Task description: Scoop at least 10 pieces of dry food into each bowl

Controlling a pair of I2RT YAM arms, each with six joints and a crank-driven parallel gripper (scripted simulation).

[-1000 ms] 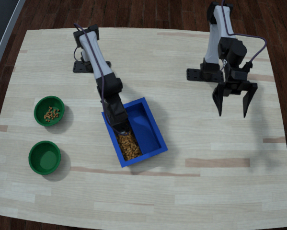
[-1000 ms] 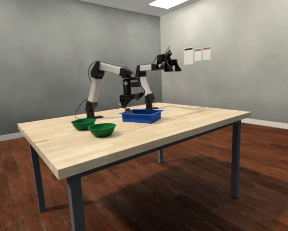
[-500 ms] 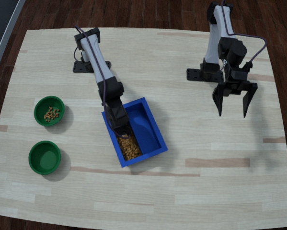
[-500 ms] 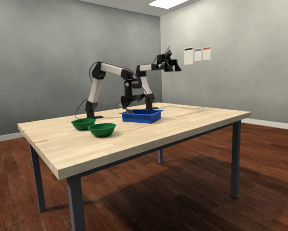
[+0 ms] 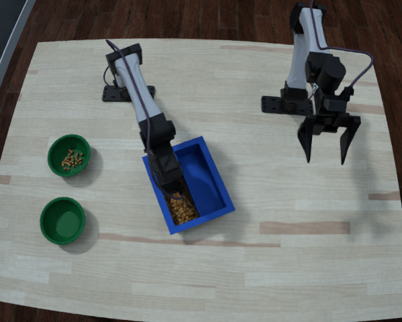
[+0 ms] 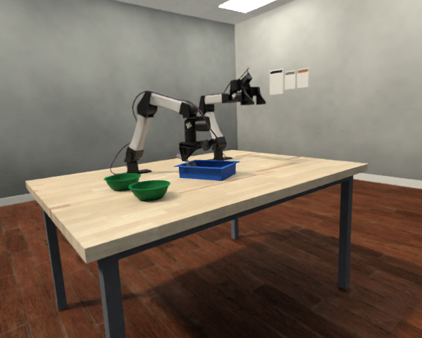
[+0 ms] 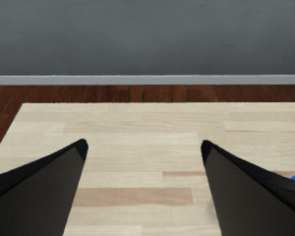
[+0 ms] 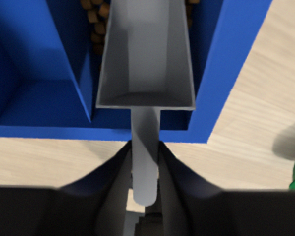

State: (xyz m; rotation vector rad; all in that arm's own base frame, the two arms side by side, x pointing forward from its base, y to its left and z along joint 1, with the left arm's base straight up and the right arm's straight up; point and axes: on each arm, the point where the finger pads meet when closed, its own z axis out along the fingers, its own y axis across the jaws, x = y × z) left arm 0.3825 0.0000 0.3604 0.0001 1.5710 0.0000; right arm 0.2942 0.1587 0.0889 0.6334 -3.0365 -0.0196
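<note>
Now: the blue box 70 mm ahead of my right hand, 90 mm to the left of it and 40 mm below it. The rest, counted from my right hand: grey scoop 30 mm ahead, 20 mm to the left, 30 mm below.
</note>
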